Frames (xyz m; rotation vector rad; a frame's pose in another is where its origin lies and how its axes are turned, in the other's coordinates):
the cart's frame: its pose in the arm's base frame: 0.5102 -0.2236 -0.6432 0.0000 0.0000 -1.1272
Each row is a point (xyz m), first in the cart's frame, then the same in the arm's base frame.
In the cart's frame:
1: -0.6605 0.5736 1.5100
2: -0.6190 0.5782 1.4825
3: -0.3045 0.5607 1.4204
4: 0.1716 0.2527 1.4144
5: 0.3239 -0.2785 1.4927
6: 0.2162 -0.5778 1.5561
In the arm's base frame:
1: 0.7448 0.6192 0.8668
2: 0.7668 0.5836 0.8393
3: 0.8859 0.2921 0.7772
4: 0.8121 -0.2701 0.7712
5: 0.3977 -0.6357 0.8495
6: 0.0811 -0.6669 0.9129

